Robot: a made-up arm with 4 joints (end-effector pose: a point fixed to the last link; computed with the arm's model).
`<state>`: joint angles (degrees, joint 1 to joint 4).
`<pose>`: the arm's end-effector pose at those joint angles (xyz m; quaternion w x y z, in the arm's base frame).
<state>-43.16 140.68 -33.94 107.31</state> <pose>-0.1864 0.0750 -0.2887 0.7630 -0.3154 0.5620 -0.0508</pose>
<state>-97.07 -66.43 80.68 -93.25</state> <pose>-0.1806 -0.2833 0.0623 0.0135 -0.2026 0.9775 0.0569</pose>
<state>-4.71 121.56 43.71 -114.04</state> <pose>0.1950 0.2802 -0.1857 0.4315 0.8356 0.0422 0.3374</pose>
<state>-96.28 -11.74 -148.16 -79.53</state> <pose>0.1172 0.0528 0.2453 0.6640 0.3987 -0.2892 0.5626</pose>
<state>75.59 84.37 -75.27 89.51</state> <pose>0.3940 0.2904 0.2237 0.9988 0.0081 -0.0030 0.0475</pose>
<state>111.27 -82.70 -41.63 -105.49</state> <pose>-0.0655 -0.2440 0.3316 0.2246 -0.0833 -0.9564 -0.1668</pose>
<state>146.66 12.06 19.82 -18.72</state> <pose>-0.2300 0.0991 0.2383 0.2820 0.0896 -0.9070 -0.2997</pose>
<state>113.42 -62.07 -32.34 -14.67</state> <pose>-0.1207 -0.1870 0.3650 0.3382 0.0294 -0.8300 0.4425</pose>
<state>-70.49 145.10 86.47 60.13</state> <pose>-0.3308 0.2527 0.0029 0.8245 -0.3155 -0.2359 0.4061</pose>
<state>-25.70 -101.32 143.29 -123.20</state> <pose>-0.1461 -0.2366 -0.1217 0.1061 0.0217 0.9252 0.3638</pose>
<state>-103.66 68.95 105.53 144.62</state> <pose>-0.0590 0.2148 0.1342 0.8946 0.4101 -0.0954 -0.1497</pose>
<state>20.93 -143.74 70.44 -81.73</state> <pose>0.3401 -0.1023 -0.2117 0.7852 0.3733 0.3959 0.2956</pose>
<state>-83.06 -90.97 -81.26 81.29</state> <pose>-0.0135 -0.2228 0.0807 0.0748 0.9970 -0.0072 -0.0163</pose>
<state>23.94 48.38 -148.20 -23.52</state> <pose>0.0026 0.3458 0.0930 0.2599 -0.3521 0.1565 0.8854</pose>
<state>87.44 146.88 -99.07 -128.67</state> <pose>0.5487 0.0322 0.1692 0.2641 0.8344 -0.4192 -0.2415</pose>
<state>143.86 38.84 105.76 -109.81</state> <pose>-0.1288 0.1373 0.1913 0.4906 0.4370 -0.0114 -0.7538</pose>
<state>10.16 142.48 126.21 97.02</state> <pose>0.0620 0.2238 -0.1648 0.3470 -0.2133 -0.8082 0.4253</pose>
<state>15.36 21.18 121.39 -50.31</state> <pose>-0.0027 0.0691 0.3135 0.4230 -0.1706 0.1642 -0.8746</pose>
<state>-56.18 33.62 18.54 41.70</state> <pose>0.1358 0.1714 0.0362 0.9149 0.0013 0.3767 -0.1452</pose>
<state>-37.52 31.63 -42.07 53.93</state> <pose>0.1248 0.2812 0.0316 0.7887 0.2556 0.5253 0.1914</pose>
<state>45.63 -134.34 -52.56 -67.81</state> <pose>0.3127 -0.3270 0.0860 0.5226 0.4863 -0.6912 0.1123</pose>
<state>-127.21 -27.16 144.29 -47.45</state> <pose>0.0511 -0.1585 0.1836 0.3826 0.7022 -0.5268 0.2882</pose>
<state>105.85 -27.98 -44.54 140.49</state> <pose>-0.1156 0.0706 0.3328 0.3075 0.3871 0.1158 0.8615</pose>
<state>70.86 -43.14 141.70 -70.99</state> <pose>0.0243 -0.2343 0.1832 0.7191 0.2334 0.4614 -0.4643</pose>
